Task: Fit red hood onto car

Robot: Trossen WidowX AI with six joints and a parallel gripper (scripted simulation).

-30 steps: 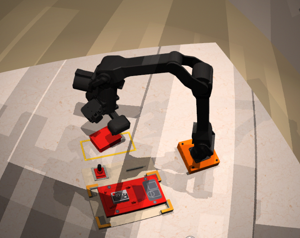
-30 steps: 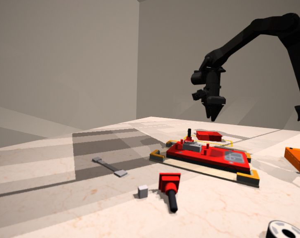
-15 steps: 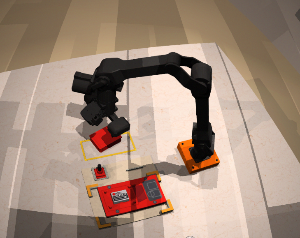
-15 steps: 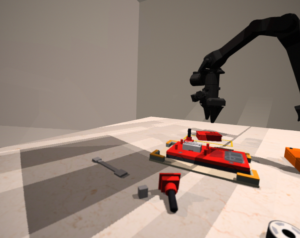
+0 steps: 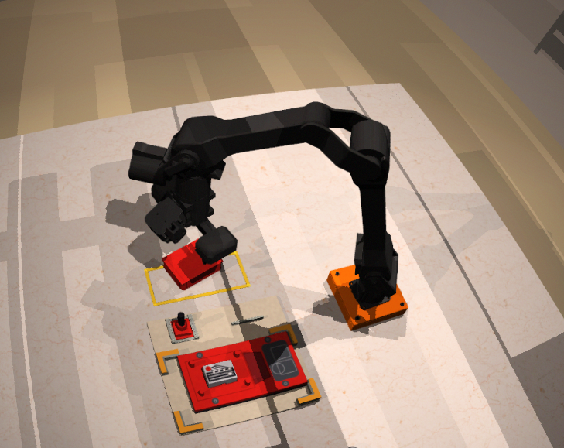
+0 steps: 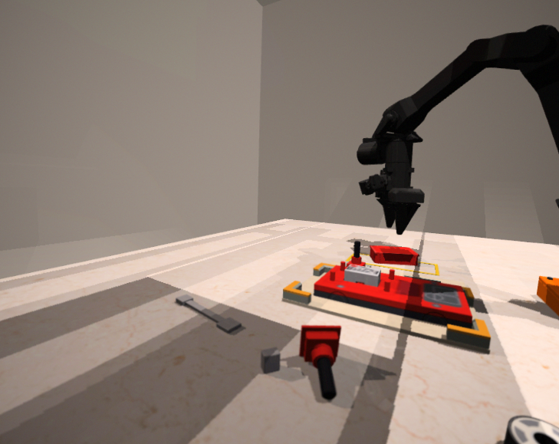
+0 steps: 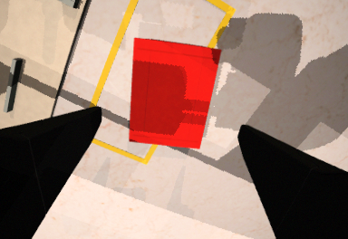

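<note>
The red hood is 50 mm below my gripper tip. Round my gripper tip: grey bar 400 mm to the left, 210 mm ahead, 70 mm below; grey engine block 250 mm to the left, 50 mm below, 30 mm ahead; jig 230 mm to the left, 60 mm below, 10 mm ahead.
</note>
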